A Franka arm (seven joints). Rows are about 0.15 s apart.
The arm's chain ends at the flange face. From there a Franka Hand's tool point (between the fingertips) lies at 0.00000 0.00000 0.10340 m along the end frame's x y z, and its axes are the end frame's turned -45 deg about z.
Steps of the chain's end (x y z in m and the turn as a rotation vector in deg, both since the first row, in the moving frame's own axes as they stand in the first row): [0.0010, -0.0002, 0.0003, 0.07, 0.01, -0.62]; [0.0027, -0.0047, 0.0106, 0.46, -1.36, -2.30]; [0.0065, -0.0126, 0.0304, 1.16, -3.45, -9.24]
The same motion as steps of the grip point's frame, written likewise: [0.0010, 0.0005, 0.0003, 0.04, 0.06, -0.62]; [0.0040, -0.0037, 0.0106, 1.29, -0.64, -2.30]; [0.0101, -0.0099, 0.0302, 3.26, -1.62, -9.24]
